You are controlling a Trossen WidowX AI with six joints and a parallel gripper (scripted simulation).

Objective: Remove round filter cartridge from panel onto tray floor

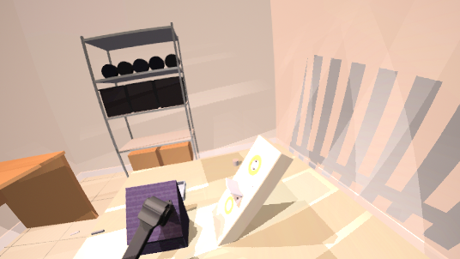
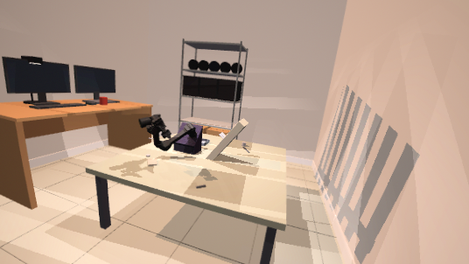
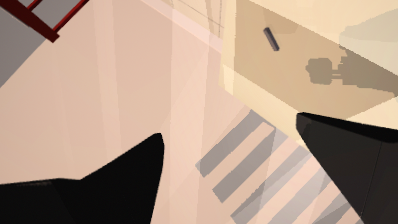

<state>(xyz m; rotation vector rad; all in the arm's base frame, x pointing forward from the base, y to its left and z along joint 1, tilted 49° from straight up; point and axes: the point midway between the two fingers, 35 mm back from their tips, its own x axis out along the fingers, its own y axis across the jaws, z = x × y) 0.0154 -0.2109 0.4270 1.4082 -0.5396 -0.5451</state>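
The round filter cartridge is 45 cm to the left of my gripper tip and 35 cm ahead of it.
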